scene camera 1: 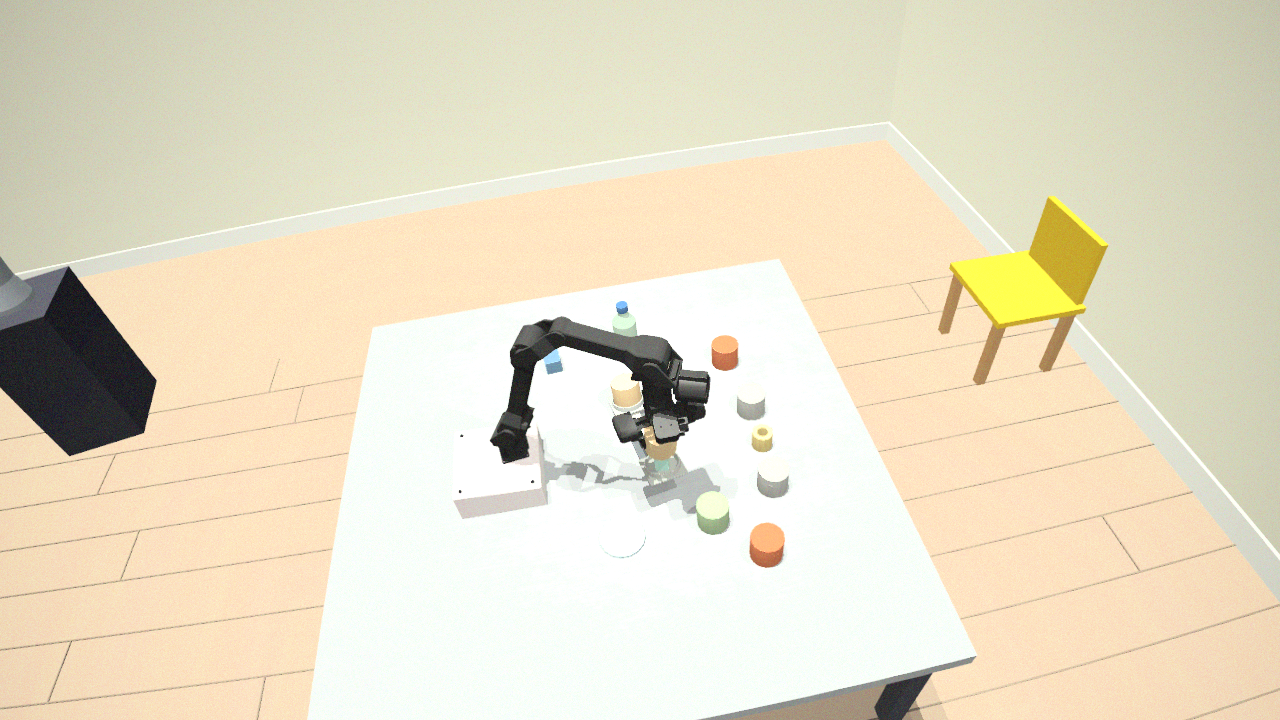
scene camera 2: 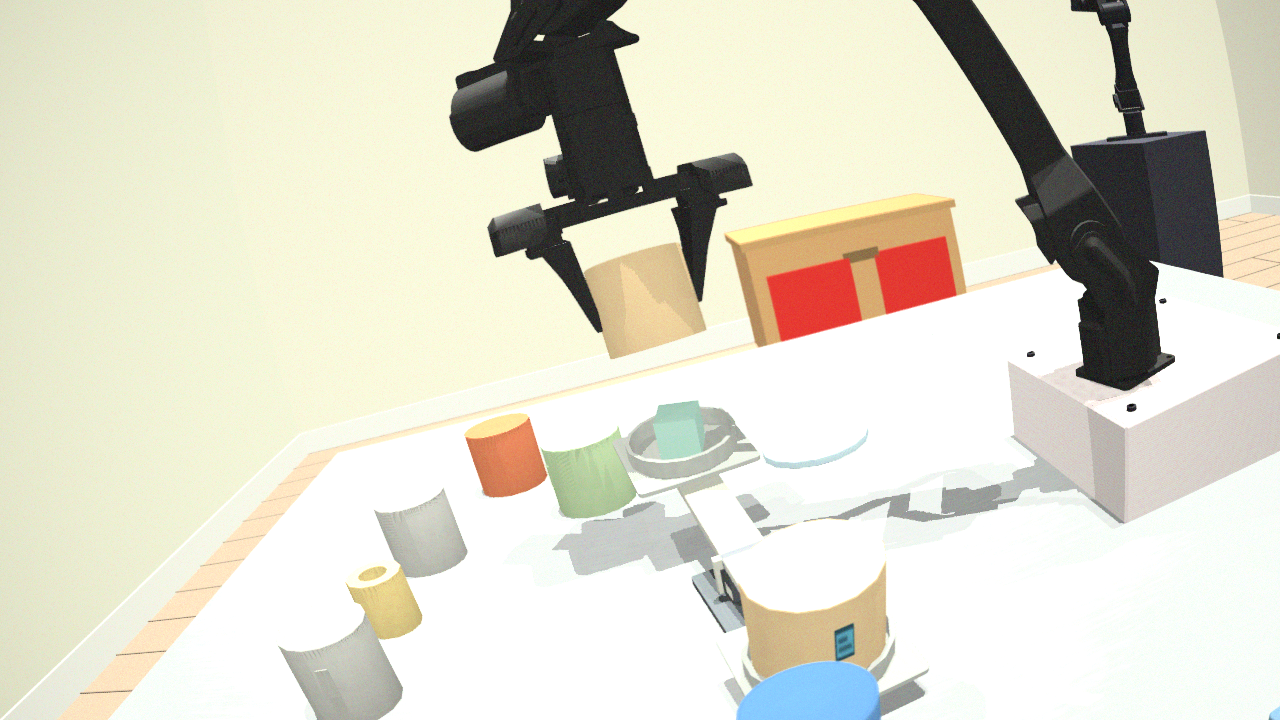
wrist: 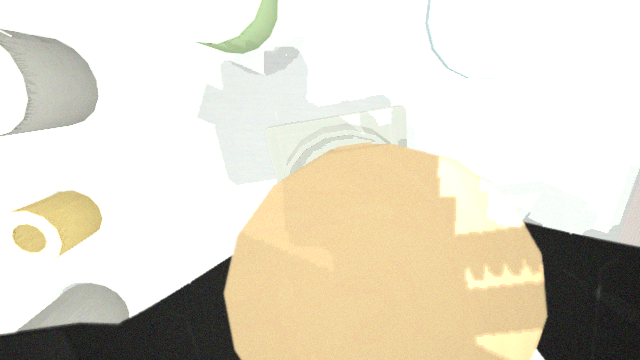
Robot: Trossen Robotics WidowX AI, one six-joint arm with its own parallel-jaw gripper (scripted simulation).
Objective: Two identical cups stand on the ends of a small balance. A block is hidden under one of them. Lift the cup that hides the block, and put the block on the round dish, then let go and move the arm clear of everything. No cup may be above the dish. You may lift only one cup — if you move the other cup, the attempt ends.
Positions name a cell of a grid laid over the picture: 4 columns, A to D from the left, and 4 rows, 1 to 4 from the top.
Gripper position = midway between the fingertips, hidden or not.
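Labels:
Grey cylinder: visible in scene camera 1 (C3), scene camera 2 (B4), the wrist view (A4). Gripper: visible in scene camera 1 (C3), scene camera 2 (C2), the wrist view (C3).

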